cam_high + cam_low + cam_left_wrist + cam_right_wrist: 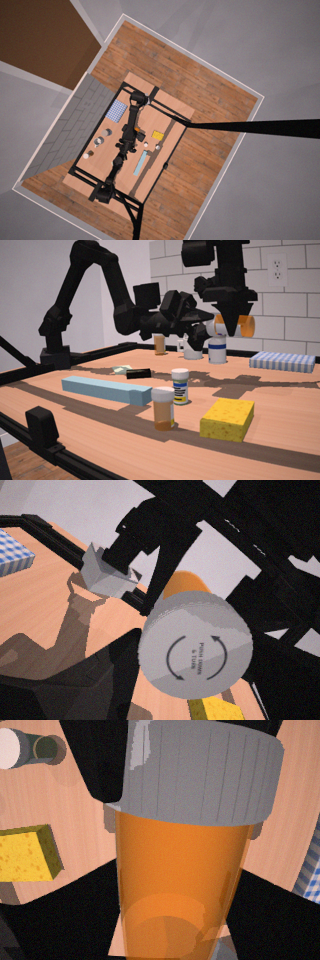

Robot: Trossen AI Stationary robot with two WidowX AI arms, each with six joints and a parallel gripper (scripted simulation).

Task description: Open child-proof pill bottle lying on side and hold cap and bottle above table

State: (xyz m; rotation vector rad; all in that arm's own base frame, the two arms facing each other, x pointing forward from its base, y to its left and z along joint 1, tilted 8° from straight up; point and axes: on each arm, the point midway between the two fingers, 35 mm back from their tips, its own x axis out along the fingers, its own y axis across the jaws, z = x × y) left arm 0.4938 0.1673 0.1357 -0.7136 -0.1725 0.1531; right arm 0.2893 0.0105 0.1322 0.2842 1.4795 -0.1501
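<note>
Now: left hand 10 mm past the white ribbed cap and 20 mm to the left of it. Round my left hand: green-labelled bottle: 130 mm behind, 10 mm to the left, 110 mm below; black block: 20 mm ahead, 190 mm to the left, 140 mm below; long light blue box: 150 mm behind, 190 mm to the left, 130 mm below.
The white ribbed cap lies 5 cm to the left of my right hand, 1 cm below it and 1 cm ahead of it. Round my right hand: green-labelled bottle (12 cm below, 12 cm behind, 8 cm to the left); black block (27 cm to the left, 15 cm below, 3 cm ahead); long light blue box (27 cm to the left, 14 cm below, 13 cm behind).
</note>
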